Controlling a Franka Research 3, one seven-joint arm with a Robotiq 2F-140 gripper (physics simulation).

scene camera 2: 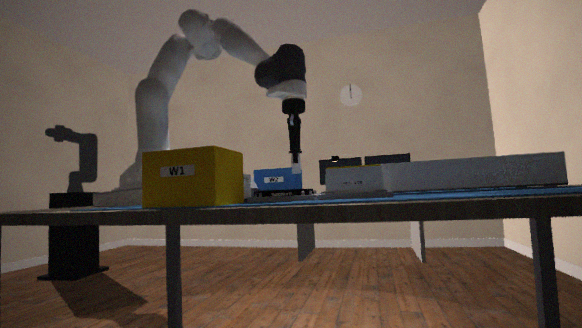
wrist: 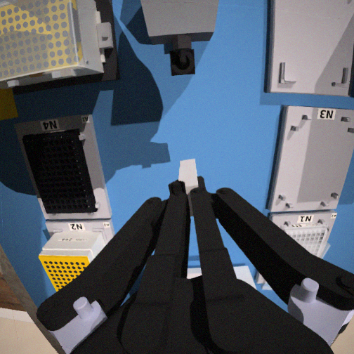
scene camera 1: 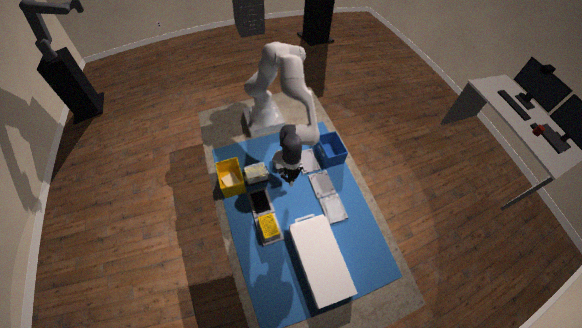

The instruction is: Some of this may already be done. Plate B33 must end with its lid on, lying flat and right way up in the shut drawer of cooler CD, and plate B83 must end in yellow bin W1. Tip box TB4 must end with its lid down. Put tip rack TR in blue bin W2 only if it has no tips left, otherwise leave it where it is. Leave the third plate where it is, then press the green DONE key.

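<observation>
My gripper (scene camera 1: 291, 183) (scene camera 2: 296, 170) (wrist: 189, 171) is shut and empty above the mat, between the nest rows. The grey key housing (wrist: 180, 20) is cut off at the wrist view's top; its green key does not show. Tip box TB4 (scene camera 1: 256, 173) (wrist: 40, 42) has its clear lid down. The yellow-topped tip rack (scene camera 1: 269, 226) (wrist: 67, 270) sits on N2 with dark holes. A black plate (scene camera 1: 260, 201) (wrist: 60, 172) is on N4. A clear plate (scene camera 1: 334, 207) (wrist: 306, 239) is on N1, partly hidden. Yellow bin W1 (scene camera 1: 220, 176) (scene camera 2: 178, 187) holds a whitish item (scene camera 1: 229, 180). The cooler (scene camera 1: 322, 260) drawer looks shut.
Blue bin W2 (scene camera 1: 332, 150) (scene camera 2: 265, 175) stands at the far right corner of the blue mat (scene camera 1: 372, 265). Nest N3 (scene camera 1: 322, 183) (wrist: 312, 160) is bare. A pale holder with raised brackets (scene camera 1: 310, 161) (wrist: 310, 45) lies between N3 and W2.
</observation>
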